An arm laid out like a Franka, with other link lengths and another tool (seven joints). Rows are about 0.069 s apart.
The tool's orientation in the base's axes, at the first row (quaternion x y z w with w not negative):
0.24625, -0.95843, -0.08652, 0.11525
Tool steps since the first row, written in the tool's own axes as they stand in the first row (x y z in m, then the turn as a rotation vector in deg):
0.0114, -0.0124, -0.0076, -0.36, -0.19, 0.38
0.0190, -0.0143, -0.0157, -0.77, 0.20, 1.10
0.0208, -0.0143, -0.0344, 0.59, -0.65, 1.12
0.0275, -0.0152, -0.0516, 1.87, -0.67, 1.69
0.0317, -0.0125, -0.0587, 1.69, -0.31, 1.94
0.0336, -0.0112, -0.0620, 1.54, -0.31, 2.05
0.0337, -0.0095, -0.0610, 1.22, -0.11, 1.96
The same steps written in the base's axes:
-0.0021, -0.0171, 0.0066, 0.29, 0.05, -0.47
-0.0056, -0.0234, 0.0153, 0.28, 0.67, -1.15
-0.0022, -0.0263, 0.0335, -0.50, -0.73, -1.11
-0.0030, -0.0323, 0.0510, -1.74, -1.31, -1.44
-0.0059, -0.0328, 0.0591, -1.81, -0.89, -1.63
-0.0072, -0.0330, 0.0629, -1.71, -0.80, -1.76
-0.0083, -0.0314, 0.0624, -1.51, -0.48, -1.69

